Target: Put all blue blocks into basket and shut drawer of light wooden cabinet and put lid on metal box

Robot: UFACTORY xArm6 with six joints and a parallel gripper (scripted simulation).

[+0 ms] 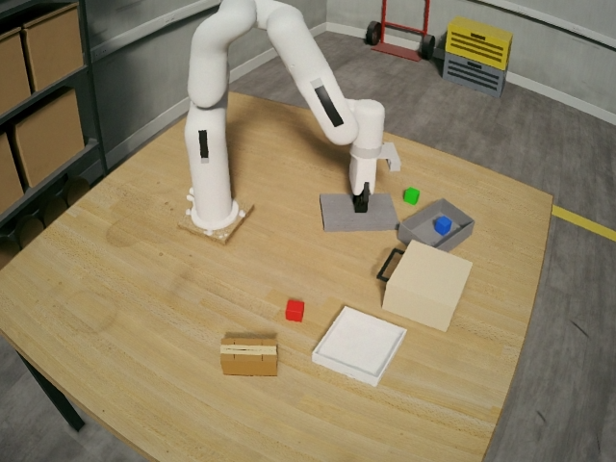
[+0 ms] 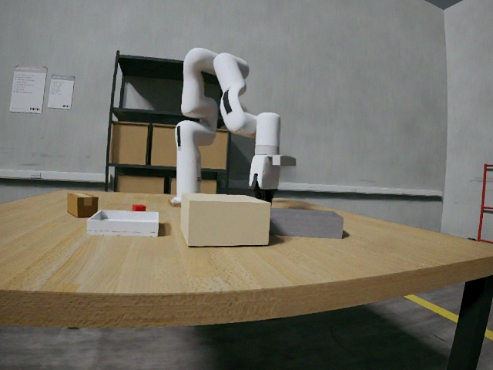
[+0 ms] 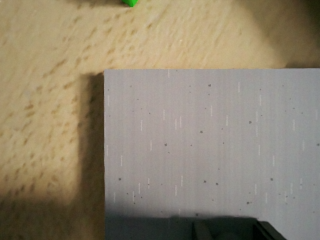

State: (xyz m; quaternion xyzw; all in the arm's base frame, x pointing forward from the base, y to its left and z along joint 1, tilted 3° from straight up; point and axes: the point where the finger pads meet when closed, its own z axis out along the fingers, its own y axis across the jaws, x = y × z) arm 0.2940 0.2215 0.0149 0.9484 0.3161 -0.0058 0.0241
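My hand is 3 cm above the grey lid. The rest, counted from my hand: red block 5 cm ahead, 37 cm to the right, 2 cm below; metal box 21 cm ahead, 4 cm to the left, 2 cm below; light wooden cabinet 26 cm ahead, 18 cm to the right.
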